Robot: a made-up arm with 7 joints.
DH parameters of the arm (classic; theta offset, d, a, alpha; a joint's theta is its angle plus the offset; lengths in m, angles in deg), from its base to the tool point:
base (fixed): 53.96 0 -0.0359 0
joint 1: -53.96 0.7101 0.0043 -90
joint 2: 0 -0.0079 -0.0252 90
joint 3: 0 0.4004 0.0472 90
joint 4: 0 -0.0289 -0.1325 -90
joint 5: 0 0.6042 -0.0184 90
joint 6: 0 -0.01 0.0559 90
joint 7: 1.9 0 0.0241 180
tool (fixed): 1.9 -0.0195 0 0
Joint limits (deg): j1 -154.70..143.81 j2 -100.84..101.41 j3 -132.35..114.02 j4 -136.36..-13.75 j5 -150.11..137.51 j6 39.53..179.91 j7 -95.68..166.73
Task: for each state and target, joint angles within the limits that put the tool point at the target. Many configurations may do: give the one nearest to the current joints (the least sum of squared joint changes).
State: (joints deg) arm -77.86 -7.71 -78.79 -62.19 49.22 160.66 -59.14
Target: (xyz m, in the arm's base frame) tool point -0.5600 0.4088 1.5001
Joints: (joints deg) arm -80.84 -30.95 -91.07 -54.13 49.37 156.37 -57.46
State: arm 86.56 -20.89 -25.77 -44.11 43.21 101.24 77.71
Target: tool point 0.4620 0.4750 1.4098
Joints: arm 74.61 9.68 -33.60 -65.93 43.60 101.05 76.77
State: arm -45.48 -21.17 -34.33 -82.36 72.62 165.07 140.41
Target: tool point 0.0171 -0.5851 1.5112
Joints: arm -46.42 1.58 -37.38 -63.54 69.46 160.83 140.25
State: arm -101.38 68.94 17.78 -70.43 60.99 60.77 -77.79
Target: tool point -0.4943 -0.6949 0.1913
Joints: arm -127.54 85.20 -2.71 -69.84 62.00 64.69 -76.94
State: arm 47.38 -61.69 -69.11 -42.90 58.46 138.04 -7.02
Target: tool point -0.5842 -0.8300 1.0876
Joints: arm 26.34 -73.35 -69.53 -53.84 61.98 145.64 -5.95
